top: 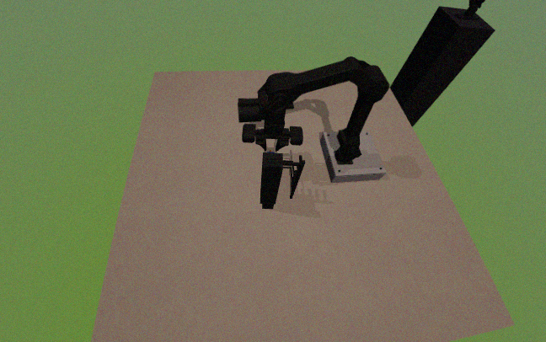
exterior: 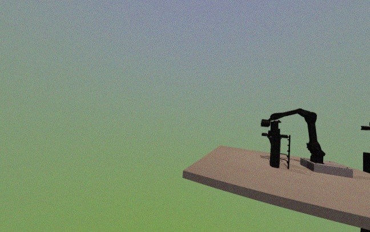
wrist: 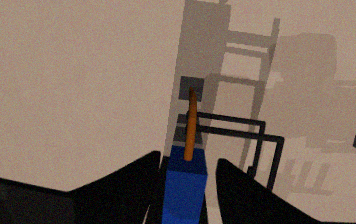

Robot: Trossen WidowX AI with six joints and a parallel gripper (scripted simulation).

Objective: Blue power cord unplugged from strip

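The blue plug is 50 mm to the left of my gripper tip and 10 mm below it.
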